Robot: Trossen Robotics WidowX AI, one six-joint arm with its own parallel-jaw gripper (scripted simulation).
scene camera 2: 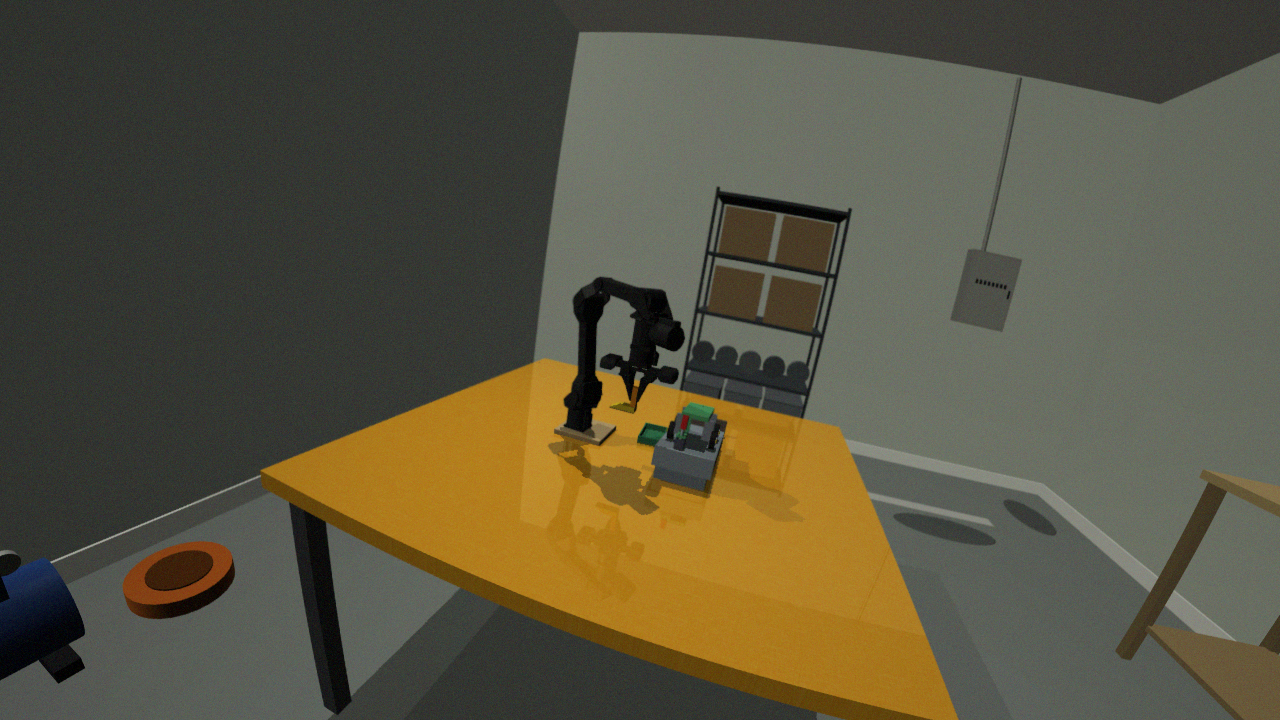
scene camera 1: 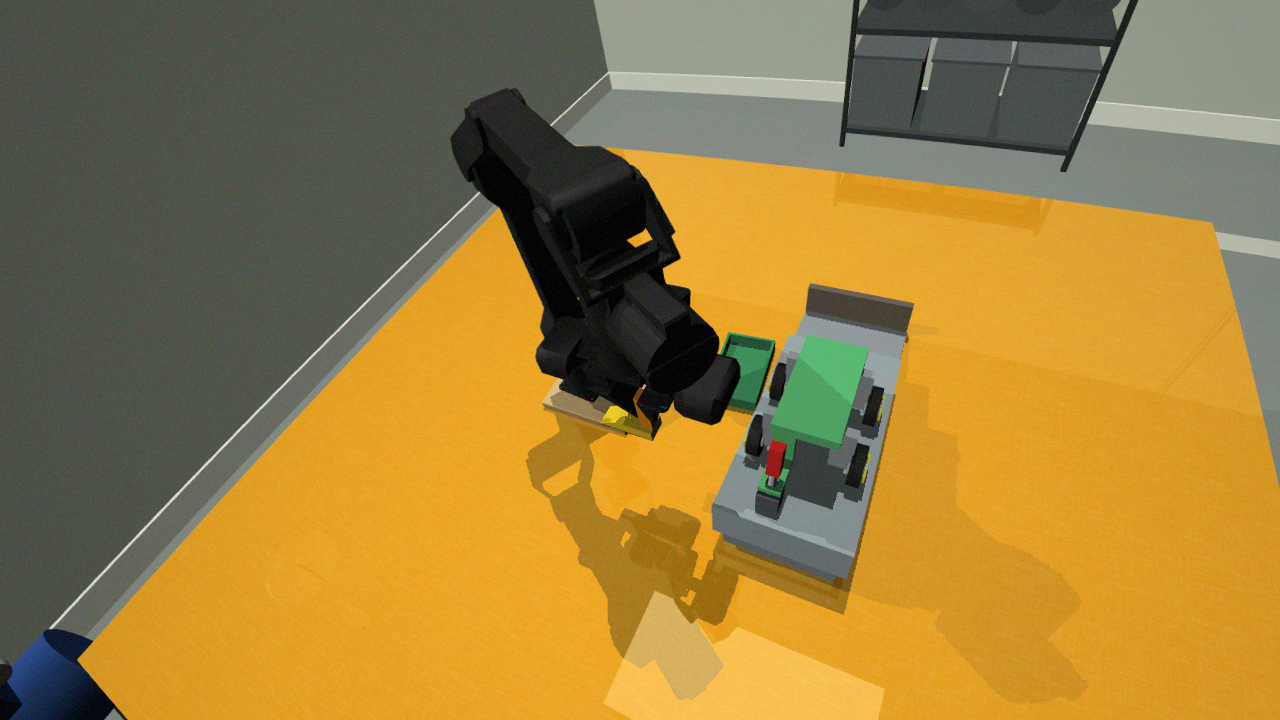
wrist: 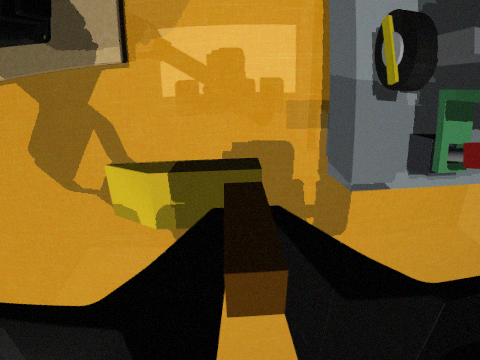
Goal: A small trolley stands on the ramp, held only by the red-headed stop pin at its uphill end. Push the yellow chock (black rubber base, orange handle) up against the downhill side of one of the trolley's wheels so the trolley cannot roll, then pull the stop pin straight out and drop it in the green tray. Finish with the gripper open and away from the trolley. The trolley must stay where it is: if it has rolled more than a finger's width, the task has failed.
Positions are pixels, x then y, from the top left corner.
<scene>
My gripper [scene camera 1: 647,416] holds a yellow chock [scene camera 1: 617,418].
</scene>
